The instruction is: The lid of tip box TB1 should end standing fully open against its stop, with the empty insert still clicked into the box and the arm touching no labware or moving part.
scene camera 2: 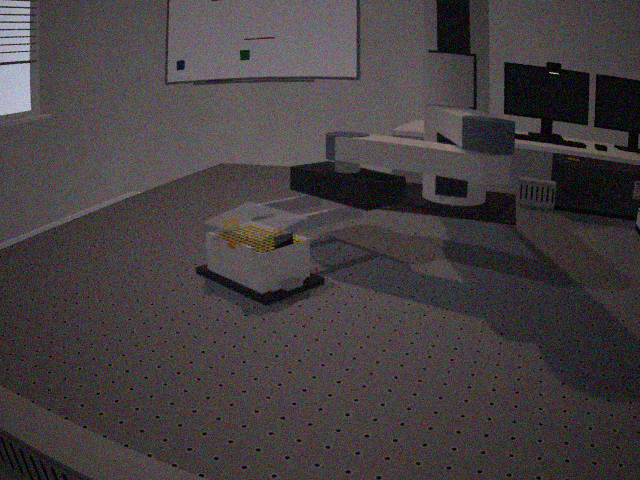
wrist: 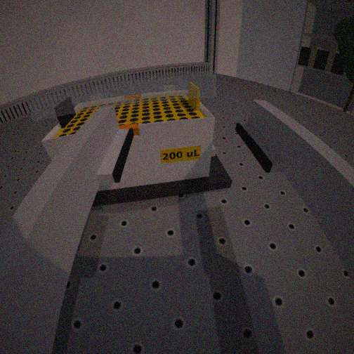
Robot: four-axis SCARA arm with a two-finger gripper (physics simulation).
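Where they show: gripper, fingertip midpoint: (scene camera 2: 263, 219); arm's base at its link origin: (scene camera 2: 453, 206).
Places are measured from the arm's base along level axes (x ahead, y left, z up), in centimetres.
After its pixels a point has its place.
Note:
Tip box TB1 (scene camera 2: 258, 266) {x 63.4, y -16.9, z 5.6 cm} (wrist: 175, 137) is white and upright, with a "200 uL" label facing the wrist camera. Its yellow insert (scene camera 2: 253, 236) {x 56.6, y -21.0, z 7.0 cm} (wrist: 157, 107) sits level inside the rim, its holes empty; whether it is clicked in cannot be told. The translucent lid (scene camera 2: 240, 211) {x 55.1, y -23.7, z 9.9 cm} (wrist: 165, 90) is over the box, tilted up slightly, and faint in the wrist view. My gripper (scene camera 2: 284, 210) (wrist: 184, 115) is shut with nothing held; its fingers still stand apart. It is at the box's arm side, one finger overlapping the box and lid edge in view. Contact cannot be told.
The box stands on a dark base plate (scene camera 2: 266, 297) {x 64.5, y -15.4, z 2.1 cm} (wrist: 165, 192) on a perforated table (scene camera 2: 361, 387) {x 79.0, y 1.1, z 1.3 cm} (wrist: 155, 250). A yellow tab (scene camera 2: 230, 223) {x 55.3, y -25.3, z 8.0 cm} (wrist: 194, 96) and a dark block (scene camera 2: 283, 238) {x 59.8, y -15.1, z 8.3 cm} (wrist: 65, 112) show at the box top. The arm (scene camera 2: 398, 149) {x 43.7, y -4.2, z 18.2 cm} extends from the right.

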